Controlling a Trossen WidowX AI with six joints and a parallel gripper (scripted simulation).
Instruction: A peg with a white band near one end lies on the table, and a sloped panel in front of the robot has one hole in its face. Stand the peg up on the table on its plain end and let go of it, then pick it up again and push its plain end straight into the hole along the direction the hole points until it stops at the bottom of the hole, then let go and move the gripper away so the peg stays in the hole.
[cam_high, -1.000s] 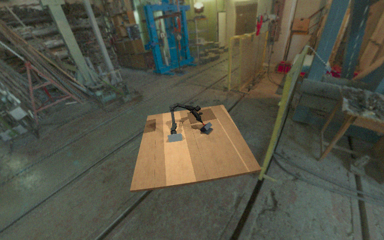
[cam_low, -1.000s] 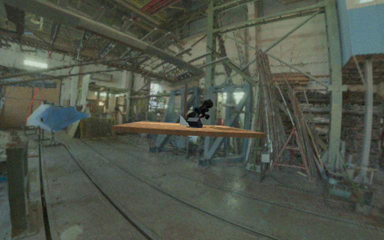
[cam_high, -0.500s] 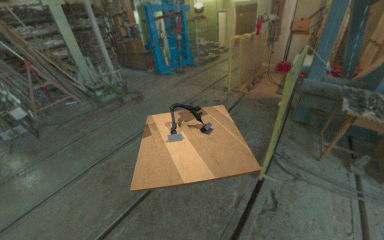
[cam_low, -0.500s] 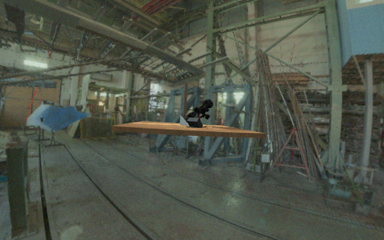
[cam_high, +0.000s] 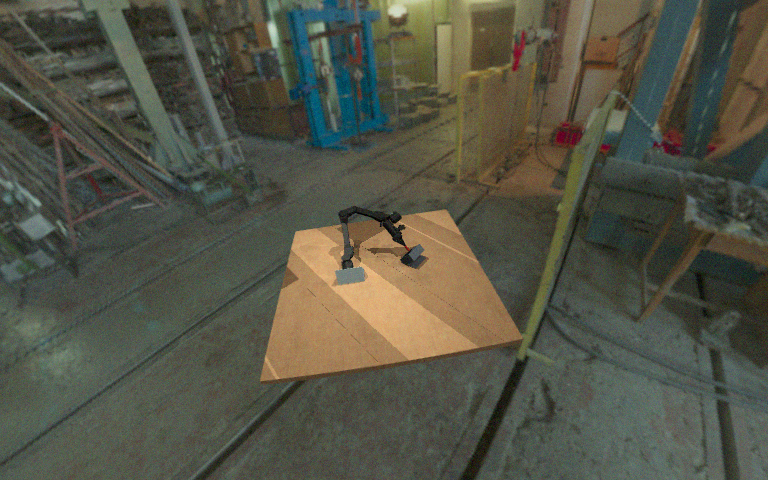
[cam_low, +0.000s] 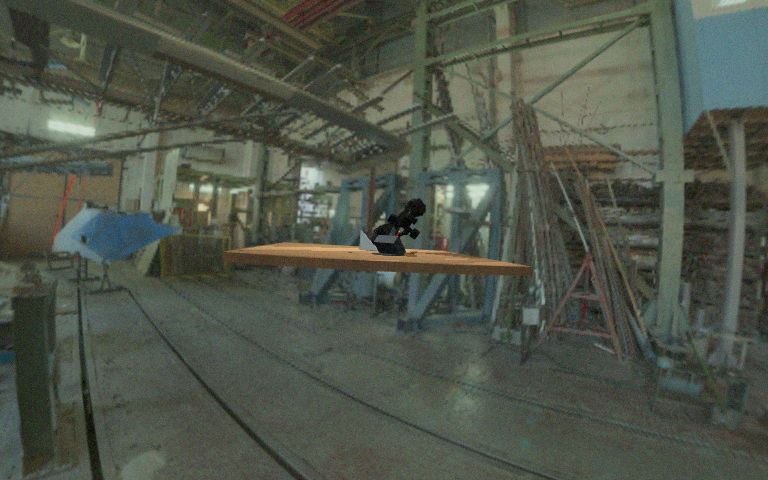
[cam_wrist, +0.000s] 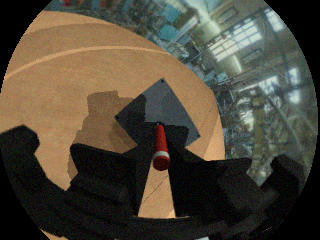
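Now: gripper tip 4 cm short of the dark sloped panel, 3 cm to the left of it and 5 cm above it. The rest, counted from my gripper tip: red peg 1 cm behind, 1 cm to the left, 1 cm above.
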